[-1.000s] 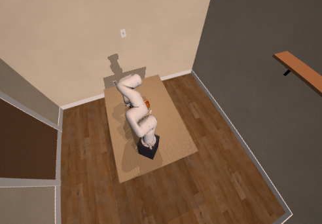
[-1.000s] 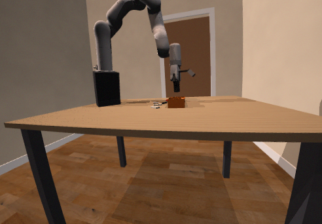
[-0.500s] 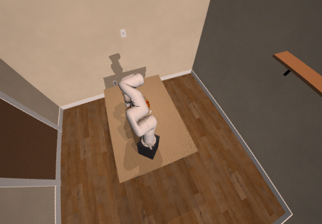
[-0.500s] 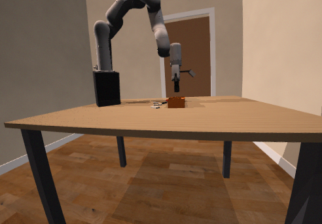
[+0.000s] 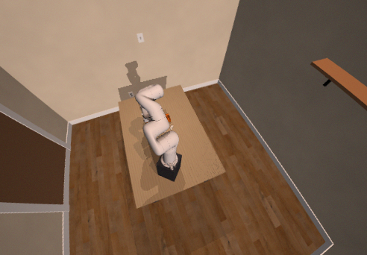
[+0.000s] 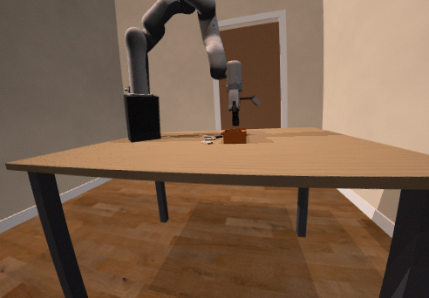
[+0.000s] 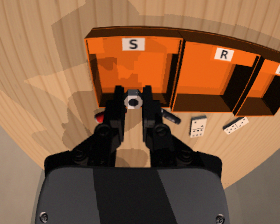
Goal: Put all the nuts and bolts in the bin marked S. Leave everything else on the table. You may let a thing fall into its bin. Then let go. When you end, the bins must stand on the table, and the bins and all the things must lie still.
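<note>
Right now the grey metal bolt is 15 cm behind my hand, 3 cm to the right of it and 7 cm below it. Round my hand: red cylinder 7 cm behind, 4 cm to the left, 7 cm below; grey nut 2 cm below; orange bin 8 cm to the right, 5 cm below.
</note>
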